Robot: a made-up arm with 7 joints.
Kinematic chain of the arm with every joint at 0, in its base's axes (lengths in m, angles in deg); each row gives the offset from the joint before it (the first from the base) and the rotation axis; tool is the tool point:
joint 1: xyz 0 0 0 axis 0 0.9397 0.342
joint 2: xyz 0 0 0 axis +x
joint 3: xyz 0 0 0 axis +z
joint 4: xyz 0.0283 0 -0.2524 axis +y
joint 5: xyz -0.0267 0 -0.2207 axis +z
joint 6: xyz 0 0 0 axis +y
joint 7: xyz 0 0 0 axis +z
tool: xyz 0 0 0
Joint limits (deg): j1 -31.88..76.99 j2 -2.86..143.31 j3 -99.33..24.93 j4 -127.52..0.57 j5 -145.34..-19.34 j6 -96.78..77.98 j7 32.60..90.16
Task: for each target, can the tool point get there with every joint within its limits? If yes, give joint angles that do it. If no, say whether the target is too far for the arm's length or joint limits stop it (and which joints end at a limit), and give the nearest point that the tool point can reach.
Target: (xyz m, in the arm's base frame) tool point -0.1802 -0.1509 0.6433
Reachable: no: too far | nearest point 0.0327 0.1071 0.4013 | short by 0.413 m
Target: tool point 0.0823 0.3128 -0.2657
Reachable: yes | joints 13.08 76.25 -44.95 -70.42 -117.00 32.98 76.58
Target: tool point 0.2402 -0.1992 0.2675
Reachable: no: joint limits stop it (at a limit: joint 2, joint 3) | nearest point 0.1553 -0.0039 0.2185 | short by 0.219 m
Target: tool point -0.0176 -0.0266 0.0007
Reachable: no: joint limits stop it (at a limit: joint 1, joint 3, joint 4) | nearest point -0.1377 -0.2088 -0.0710 | short by 0.230 m
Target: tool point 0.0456 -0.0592 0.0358
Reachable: no: joint limits stop it (at a limit: joint 1, joint 2, joint 4) | nearest point 0.1927 -0.1714 -0.0330 | short by 0.197 m
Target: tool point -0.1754 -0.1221 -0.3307
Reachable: yes | joints 37.68 22.53 -83.95 -81.96 -99.58 49.76 72.07
